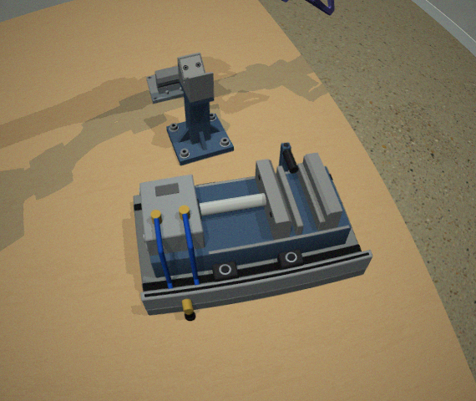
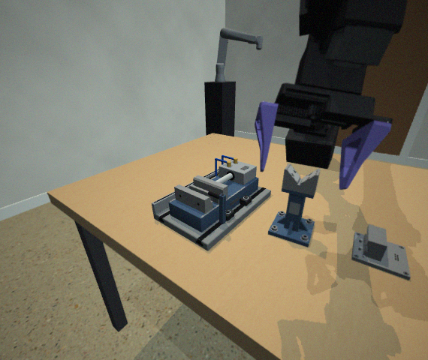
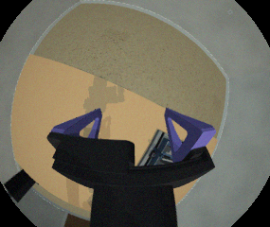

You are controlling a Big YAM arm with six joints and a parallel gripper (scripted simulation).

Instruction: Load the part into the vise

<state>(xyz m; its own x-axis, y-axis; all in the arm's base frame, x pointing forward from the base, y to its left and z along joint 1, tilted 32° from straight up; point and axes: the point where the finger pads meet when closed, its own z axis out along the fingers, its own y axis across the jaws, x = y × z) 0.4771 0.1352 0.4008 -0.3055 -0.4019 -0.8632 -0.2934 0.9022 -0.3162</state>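
My gripper is now 220 mm past the grey part, 210 mm above it and 100 mm to the right of it. The rest, counted from my hand: v-block stand: 190 mm behind, 180 mm below, 50 mm to the right; fixed jaw: 260 mm to the right, 160 mm below, 60 mm behind; black work stop: 210 mm to the right, 150 mm below, 90 mm behind.
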